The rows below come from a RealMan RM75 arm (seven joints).
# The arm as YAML. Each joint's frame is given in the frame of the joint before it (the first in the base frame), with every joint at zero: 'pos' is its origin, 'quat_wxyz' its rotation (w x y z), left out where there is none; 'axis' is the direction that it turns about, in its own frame. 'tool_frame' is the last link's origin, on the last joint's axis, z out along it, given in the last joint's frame.
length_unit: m
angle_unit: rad
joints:
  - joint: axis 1
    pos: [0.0, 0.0, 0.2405]
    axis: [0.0, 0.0, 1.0]
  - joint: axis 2
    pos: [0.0, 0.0, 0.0]
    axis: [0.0, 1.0, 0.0]
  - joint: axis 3
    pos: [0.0, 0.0, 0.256]
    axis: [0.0, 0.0, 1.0]
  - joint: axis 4
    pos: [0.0, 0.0, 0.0]
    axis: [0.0, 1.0, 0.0]
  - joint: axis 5
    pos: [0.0, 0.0, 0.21]
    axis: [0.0, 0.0, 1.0]
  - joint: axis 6
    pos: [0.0, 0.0, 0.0]
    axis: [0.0, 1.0, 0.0]
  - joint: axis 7
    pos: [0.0, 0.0, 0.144]
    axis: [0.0, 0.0, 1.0]
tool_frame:
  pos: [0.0, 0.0, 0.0]
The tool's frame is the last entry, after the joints.
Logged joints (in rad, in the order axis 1, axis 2, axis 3, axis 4, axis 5, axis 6, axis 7), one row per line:
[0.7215, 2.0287, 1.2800, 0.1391, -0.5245, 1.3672, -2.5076]
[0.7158, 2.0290, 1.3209, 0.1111, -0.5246, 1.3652, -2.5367]
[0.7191, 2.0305, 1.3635, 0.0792, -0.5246, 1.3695, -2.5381]
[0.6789, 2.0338, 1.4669, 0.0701, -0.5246, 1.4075, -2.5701]
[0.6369, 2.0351, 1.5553, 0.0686, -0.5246, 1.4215, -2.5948]
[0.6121, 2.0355, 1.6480, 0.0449, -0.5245, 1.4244, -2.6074]
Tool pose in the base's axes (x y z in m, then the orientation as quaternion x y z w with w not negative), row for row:
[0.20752, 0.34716, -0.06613, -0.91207, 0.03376, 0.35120, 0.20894]
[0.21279, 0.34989, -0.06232, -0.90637, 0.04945, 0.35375, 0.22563]
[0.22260, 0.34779, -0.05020, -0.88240, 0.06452, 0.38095, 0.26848]
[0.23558, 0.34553, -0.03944, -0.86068, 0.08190, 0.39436, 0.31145]
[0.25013, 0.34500, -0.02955, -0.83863, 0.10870, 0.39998, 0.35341]
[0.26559, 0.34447, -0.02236, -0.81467, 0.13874, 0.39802, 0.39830]
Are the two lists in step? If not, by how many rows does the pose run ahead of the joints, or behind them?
The pose runs 1 row ahead of the joints: the pose in row i belongs to the joints in row i + 1.
